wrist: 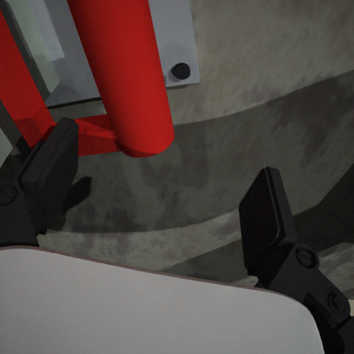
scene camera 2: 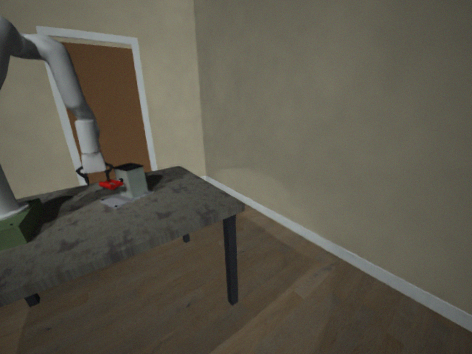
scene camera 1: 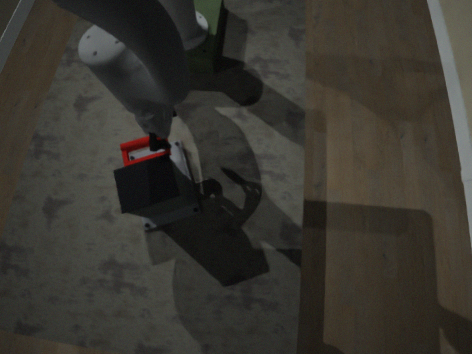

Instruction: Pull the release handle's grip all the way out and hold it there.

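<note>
The release handle's red grip (scene camera 1: 135,143) (scene camera 2: 111,185) (wrist: 125,75) is the round outer bar of a red frame on the side of a box-shaped housing (scene camera 1: 147,187) (scene camera 2: 134,181). The housing has a dark top and pale sides, and stands on a light grey base plate (scene camera 2: 112,202) (wrist: 175,30). My gripper (scene camera 2: 97,181) (wrist: 166,165) is open and empty, close to one end of the handle. In the wrist view the left finger overlaps the frame's near corner, and the right finger is well right of the grip. In scene camera 1 the arm partly hides the fingers.
The housing and the arm's green base (scene camera 1: 212,25) (scene camera 2: 22,225) stand on the mottled grey table (scene camera 1: 75,240) (scene camera 2: 165,215). The housing stands between the handle and the table's far end. Dark bolts (wrist: 181,71) sit at the base plate's corners. Shadows of the arm and housing cross the table.
</note>
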